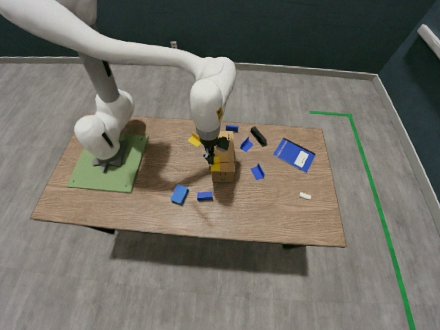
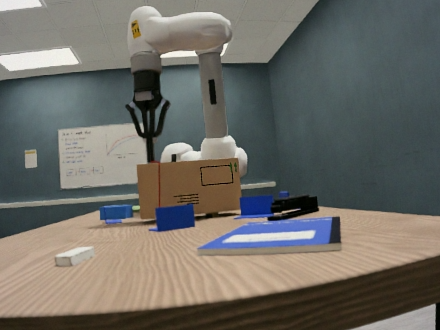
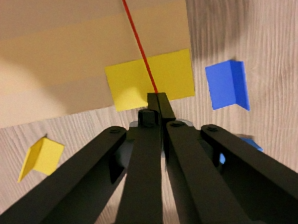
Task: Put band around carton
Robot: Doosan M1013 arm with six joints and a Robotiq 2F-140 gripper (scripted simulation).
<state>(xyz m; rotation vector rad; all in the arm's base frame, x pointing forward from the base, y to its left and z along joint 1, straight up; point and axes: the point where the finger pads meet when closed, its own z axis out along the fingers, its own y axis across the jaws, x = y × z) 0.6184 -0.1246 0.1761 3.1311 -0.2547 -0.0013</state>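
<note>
Right now my hand is 6 cm short of the brown carton, 9 cm to the right of it and 11 cm above it. Also, from my hand: white eraser (51 cm ahead, 11 cm to the right, 18 cm below).
</note>
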